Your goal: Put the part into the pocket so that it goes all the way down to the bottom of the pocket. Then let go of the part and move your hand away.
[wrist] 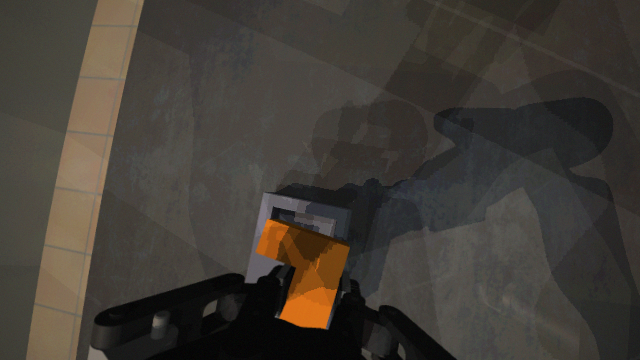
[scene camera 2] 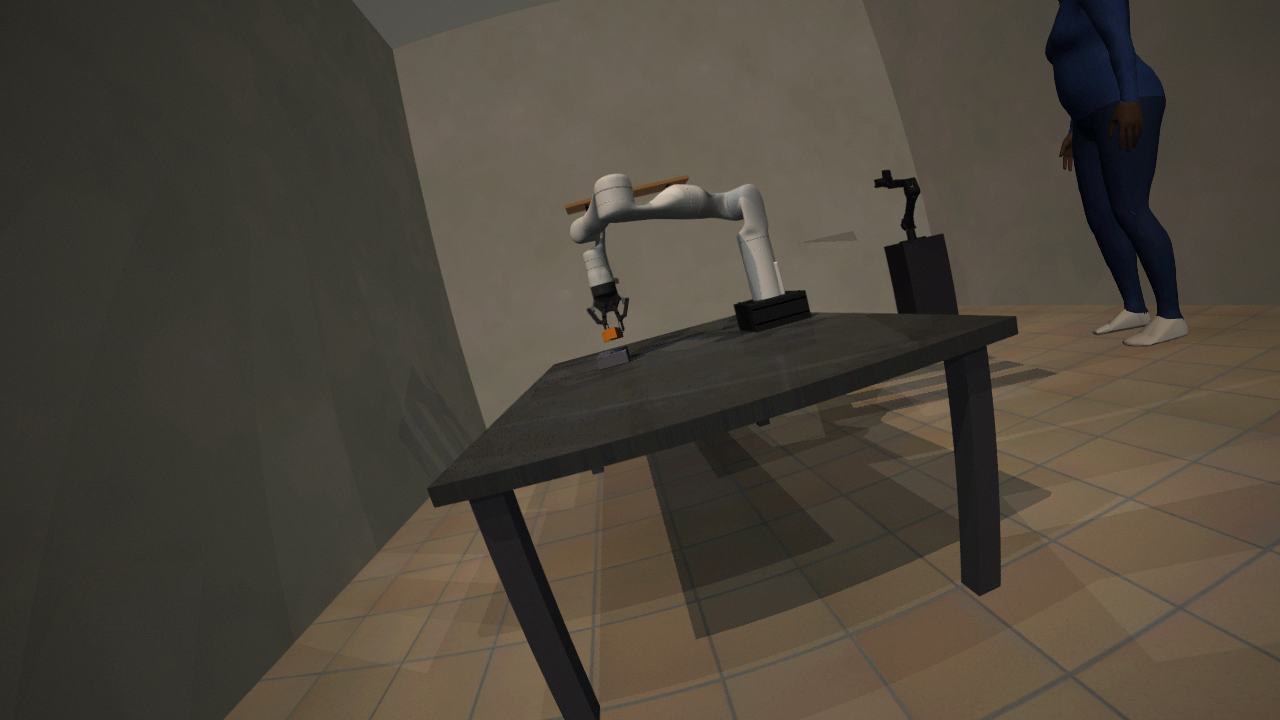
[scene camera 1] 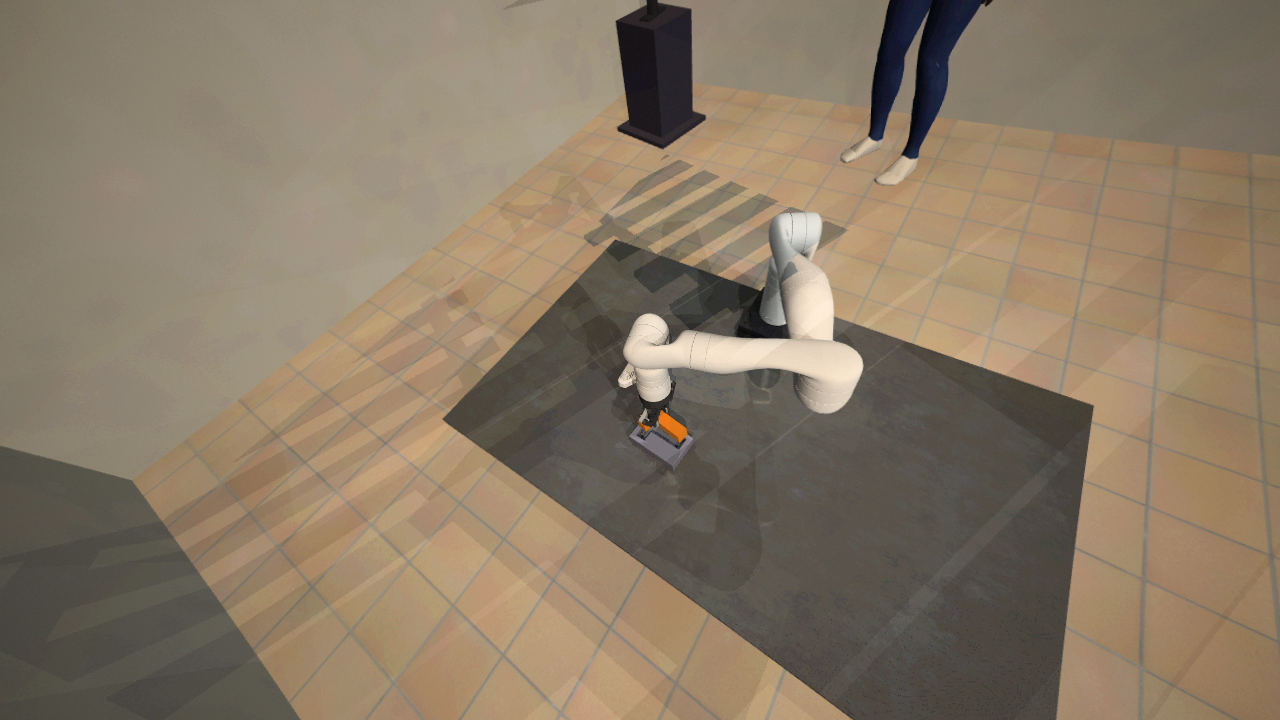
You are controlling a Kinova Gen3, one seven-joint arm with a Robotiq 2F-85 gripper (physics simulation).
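Pixels of known places: gripper, fingertip midpoint: [wrist: 316, 278] [scene camera 1: 659, 418]; arm's base, link origin: [scene camera 2: 768, 297] [scene camera 1: 776, 312].
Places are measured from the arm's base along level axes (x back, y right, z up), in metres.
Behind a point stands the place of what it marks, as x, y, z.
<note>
My gripper [scene camera 1: 656, 420] {-0.468, 0.021, 0.002} [scene camera 2: 612, 325] {-0.468, 0.021, 0.002} [wrist: 316, 278] {-0.468, 0.021, 0.002} is shut on an orange L-shaped part [scene camera 1: 673, 427] {-0.470, -0.030, 0.026} [scene camera 2: 611, 334] {-0.467, -0.057, 0.011} [wrist: 310, 250] {-0.478, 0.044, 0.018}. The grey block with the pocket [scene camera 1: 660, 447] {-0.512, -0.018, -0.044} [scene camera 2: 614, 358] {-0.475, -0.067, -0.058} [wrist: 256, 264] {-0.527, -0.005, -0.043} lies on the table below the part. In scene camera 2 a small gap shows between the part and the block, so the part is above it and out of the pocket. In the wrist view the part covers most of the pocket; the pocket's far end shows beyond the part's wide end. The pocket's near end is hidden by the part and the gripper.
The dark table [scene camera 1: 895, 492] {-0.221, -0.480, -0.079} [scene camera 2: 716, 385] {-0.209, -0.643, -0.079} [wrist: 200, 125] {-0.661, 0.114, -0.079} bears the block and the arm's black base [scene camera 2: 771, 310] {-0.015, -0.098, -0.032}. A dark pedestal [scene camera 1: 657, 76] [scene camera 2: 921, 273] and a standing person [scene camera 1: 930, 80] [scene camera 2: 1109, 143] are beyond the table.
</note>
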